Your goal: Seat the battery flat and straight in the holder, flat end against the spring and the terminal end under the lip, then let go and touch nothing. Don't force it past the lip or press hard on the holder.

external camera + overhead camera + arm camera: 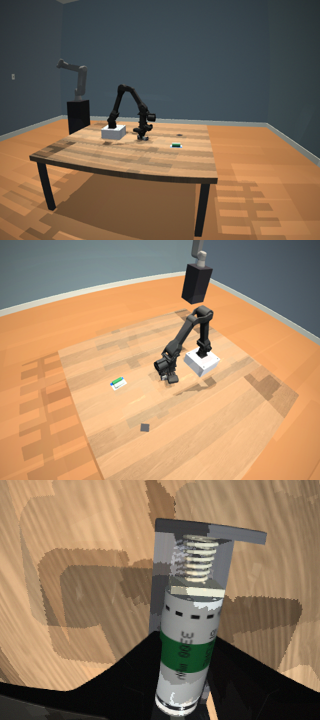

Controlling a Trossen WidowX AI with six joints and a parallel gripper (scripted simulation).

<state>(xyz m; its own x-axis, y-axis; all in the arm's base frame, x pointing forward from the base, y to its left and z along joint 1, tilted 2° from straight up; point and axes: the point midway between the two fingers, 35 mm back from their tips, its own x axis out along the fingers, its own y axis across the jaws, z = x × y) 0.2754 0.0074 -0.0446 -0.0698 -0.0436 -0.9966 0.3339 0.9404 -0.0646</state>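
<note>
The battery lies 10 mm above my gripper tip.
</note>
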